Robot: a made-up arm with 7 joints.
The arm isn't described. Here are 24 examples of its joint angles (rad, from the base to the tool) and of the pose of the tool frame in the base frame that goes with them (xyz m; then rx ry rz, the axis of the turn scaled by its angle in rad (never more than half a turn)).
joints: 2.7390 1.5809 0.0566 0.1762 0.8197 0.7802 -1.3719
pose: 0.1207 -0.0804 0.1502 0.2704 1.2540 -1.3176
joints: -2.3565 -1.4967 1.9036 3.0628 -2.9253 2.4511 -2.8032
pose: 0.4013 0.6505 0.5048 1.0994 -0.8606 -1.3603
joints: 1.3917 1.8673 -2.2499 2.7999 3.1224 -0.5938 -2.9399
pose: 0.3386 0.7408 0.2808 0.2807 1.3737 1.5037
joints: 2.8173 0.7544 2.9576 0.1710 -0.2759 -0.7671 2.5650
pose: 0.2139 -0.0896 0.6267 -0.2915 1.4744 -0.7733
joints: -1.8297 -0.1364 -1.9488 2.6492 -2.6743 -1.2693 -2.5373
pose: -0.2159 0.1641 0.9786 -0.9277 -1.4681 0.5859
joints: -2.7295 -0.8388 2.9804 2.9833 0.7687 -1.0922 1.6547
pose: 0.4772 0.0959 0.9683 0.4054 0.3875 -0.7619
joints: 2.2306 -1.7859 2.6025 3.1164 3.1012 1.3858 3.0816
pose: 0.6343 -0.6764 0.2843 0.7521 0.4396 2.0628
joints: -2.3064 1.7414 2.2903 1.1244 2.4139 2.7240 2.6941
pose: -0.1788 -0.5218 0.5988 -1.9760 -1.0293 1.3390
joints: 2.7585 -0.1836 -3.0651 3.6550 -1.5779 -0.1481 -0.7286
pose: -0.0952 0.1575 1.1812 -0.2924 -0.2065 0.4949
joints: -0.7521 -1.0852 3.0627 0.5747 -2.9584 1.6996 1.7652
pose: -0.2053 0.2839 -0.0198 0.6184 -2.2576 -1.5554
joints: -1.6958 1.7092 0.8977 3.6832 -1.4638 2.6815 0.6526
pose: -0.3161 -0.5735 0.2459 0.0141 2.5686 1.3379
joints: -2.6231 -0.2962 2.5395 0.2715 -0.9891 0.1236 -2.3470
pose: 0.2813 0.0348 0.1839 0.1923 -3.0326 0.3999
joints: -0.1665 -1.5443 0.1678 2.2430 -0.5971 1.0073 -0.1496
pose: -0.7363 0.1638 0.8079 0.3970 -0.3554 2.3483
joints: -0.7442 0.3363 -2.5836 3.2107 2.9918 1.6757 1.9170
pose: 0.4279 -0.2493 1.0818 -0.8397 1.9918 -0.8339
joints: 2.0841 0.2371 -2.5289 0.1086 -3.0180 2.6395 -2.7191
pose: 0.2588 -0.1234 0.5291 0.3111 -0.0042 2.9631
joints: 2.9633 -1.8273 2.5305 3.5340 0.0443 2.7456 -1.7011
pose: 0.6598 -0.1080 0.1755 -1.7852 -1.4527 1.3884
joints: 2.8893 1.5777 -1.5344 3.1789 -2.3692 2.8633 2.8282
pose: -0.6793 0.0049 0.4526 0.5810 1.2356 0.0497
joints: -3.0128 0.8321 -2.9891 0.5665 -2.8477 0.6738 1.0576
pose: 0.2812 0.0981 0.6250 0.6436 0.9692 1.2008
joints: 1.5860 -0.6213 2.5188 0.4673 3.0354 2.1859 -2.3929
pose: -0.2374 -0.4069 0.2714 0.5797 -1.0706 1.5314
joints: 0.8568 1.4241 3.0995 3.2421 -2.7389 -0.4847 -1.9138
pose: 0.5943 0.5896 0.5297 0.6220 1.1711 2.0346
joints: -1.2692 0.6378 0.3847 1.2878 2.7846 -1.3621 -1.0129
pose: 0.1705 -0.3516 0.3700 0.4324 -2.5975 -0.6547
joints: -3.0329 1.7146 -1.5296 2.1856 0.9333 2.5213 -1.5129
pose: -0.5700 0.2425 0.1142 -0.2980 1.9693 -0.7714
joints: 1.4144 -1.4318 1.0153 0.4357 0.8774 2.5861 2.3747
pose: -0.2050 -0.0751 0.3250 2.1786 -0.7561 0.6796
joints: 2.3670 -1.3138 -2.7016 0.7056 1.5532 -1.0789 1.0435
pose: 0.1817 -0.2132 0.0391 0.3740 -2.3923 0.3640
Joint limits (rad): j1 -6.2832..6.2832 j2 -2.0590..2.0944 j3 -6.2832..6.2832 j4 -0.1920..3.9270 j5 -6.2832..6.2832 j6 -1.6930..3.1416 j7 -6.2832..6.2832
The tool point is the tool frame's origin. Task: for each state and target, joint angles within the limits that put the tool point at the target. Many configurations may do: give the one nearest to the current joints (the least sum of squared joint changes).
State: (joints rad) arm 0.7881 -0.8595 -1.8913 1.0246 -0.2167 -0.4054 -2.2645
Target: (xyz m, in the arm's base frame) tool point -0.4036 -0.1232 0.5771
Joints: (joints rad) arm -0.0104 0.1112 -2.7695 0.4815 0.1975 -0.8923 -2.2645
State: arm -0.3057 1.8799 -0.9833 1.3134 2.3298 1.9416 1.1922
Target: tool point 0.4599 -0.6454 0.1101
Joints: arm -0.4472 1.5588 -1.2107 1.7432 2.5240 1.7795 1.1922
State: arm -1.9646 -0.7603 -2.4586 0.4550 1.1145 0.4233 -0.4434
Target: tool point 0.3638 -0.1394 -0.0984
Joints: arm -2.8485 -1.3501 -3.4555 0.9894 1.0821 0.2050 -0.4434
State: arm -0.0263 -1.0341 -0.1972 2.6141 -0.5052 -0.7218 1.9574
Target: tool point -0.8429 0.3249 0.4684
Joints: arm -0.2871 -1.4395 -0.1641 2.7559 -0.4569 -0.4424 1.9574
